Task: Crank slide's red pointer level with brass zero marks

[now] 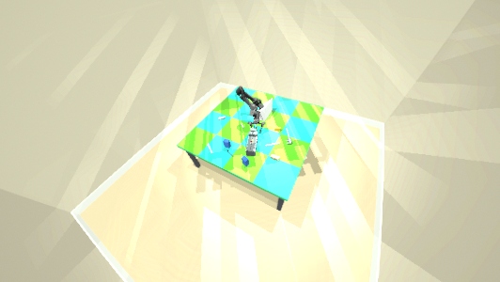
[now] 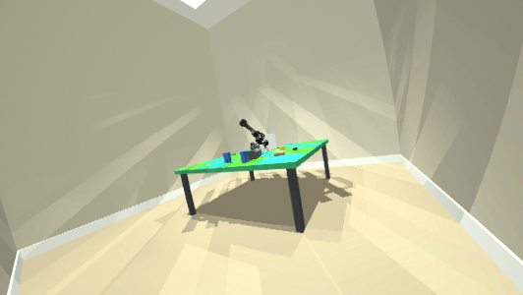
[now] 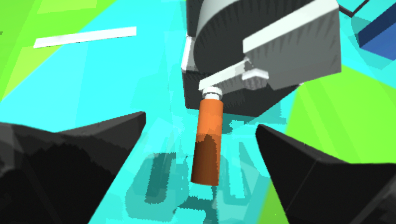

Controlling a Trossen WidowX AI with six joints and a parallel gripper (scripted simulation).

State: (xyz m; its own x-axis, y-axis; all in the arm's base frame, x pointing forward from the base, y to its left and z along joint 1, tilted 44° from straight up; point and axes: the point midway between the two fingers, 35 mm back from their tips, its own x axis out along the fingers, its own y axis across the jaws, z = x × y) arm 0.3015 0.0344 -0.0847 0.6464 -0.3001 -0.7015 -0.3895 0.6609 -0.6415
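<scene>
The crank handle is 2 cm above my gripper tip, 1 cm to the right of it and 1 cm behind it. Round my gripper tip: red pointer: 17 cm ahead, 4 cm to the left, 3 cm above; orange piece: 18 cm to the left, 16 cm behind, 3 cm below; tan block: 31 cm to the left, 20 cm ahead, 3 cm below.
</scene>
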